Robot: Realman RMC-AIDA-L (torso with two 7-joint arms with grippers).
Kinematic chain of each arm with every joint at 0, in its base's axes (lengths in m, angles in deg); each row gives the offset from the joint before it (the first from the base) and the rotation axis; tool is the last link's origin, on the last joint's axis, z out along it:
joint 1: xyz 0 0 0.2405 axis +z
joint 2: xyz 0 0 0 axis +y
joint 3: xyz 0 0 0.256 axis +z
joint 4: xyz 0 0 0 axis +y
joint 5: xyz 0 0 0.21 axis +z
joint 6: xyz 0 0 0 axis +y
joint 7: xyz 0 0 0.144 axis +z
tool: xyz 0 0 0
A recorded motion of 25 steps. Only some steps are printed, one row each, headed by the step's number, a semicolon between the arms.
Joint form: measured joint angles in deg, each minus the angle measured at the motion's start. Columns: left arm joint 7, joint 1, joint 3, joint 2, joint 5, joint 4, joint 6; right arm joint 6, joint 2, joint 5, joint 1, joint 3, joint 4, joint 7.
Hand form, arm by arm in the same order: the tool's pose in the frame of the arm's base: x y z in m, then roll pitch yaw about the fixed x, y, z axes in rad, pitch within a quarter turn. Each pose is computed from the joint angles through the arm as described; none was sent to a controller.
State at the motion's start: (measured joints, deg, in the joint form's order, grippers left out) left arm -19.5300 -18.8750 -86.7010 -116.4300 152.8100 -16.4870 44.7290; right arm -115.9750 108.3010 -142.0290 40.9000 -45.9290 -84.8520 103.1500
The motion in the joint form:
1: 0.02 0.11 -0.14 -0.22 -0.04 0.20 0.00; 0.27 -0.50 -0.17 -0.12 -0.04 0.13 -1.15
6: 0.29 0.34 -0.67 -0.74 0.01 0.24 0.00; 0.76 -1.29 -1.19 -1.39 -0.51 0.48 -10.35
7: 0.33 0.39 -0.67 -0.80 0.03 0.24 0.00; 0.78 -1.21 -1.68 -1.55 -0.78 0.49 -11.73
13: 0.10 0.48 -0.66 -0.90 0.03 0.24 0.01; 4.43 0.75 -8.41 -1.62 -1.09 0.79 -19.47
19: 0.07 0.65 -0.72 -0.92 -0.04 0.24 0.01; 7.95 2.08 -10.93 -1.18 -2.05 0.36 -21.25
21: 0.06 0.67 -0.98 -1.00 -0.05 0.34 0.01; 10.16 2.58 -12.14 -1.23 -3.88 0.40 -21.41
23: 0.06 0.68 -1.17 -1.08 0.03 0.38 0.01; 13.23 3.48 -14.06 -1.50 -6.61 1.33 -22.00
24: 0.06 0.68 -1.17 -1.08 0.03 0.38 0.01; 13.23 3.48 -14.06 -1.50 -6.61 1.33 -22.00
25: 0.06 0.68 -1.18 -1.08 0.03 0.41 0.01; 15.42 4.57 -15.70 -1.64 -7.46 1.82 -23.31
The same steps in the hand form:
1: -0.4078 0.3248 0.0354 -1.5289 -1.0511 0.2514; 0.1762 0.3555 0.1634 -2.8026 -0.2586 -0.1675
6: -0.4082 0.3224 0.0322 -1.5268 -1.0577 0.2581; 0.1872 0.3534 0.1677 -2.8344 -0.3346 -0.0449
7: -0.4083 0.3219 0.0317 -1.5284 -1.0576 0.2603; 0.1889 0.3529 0.1668 -2.8446 -0.3500 -0.0266
13: -0.4084 0.3212 0.0308 -1.5301 -1.0630 0.2631; 0.2013 0.3591 0.1611 -2.8389 -0.4562 0.0386
19: -0.4095 0.3199 0.0309 -1.5275 -1.0652 0.2647; 0.1994 0.3675 0.1562 -2.8079 -0.5013 0.0687
21: -0.4101 0.3193 0.0308 -1.5232 -1.0683 0.2650; 0.1987 0.3721 0.1512 -2.8004 -0.5341 0.0822
23: -0.4103 0.3189 0.0305 -1.5218 -1.0700 0.2655; 0.2012 0.3771 0.1406 -2.8100 -0.5788 0.1040
24: -0.4103 0.3189 0.0305 -1.5218 -1.0700 0.2655; 0.2012 0.3771 0.1406 -2.8100 -0.5788 0.1040
25: -0.4104 0.3188 0.0305 -1.5220 -1.0699 0.2662; 0.2034 0.3801 0.1335 -2.8127 -0.6050 0.1251

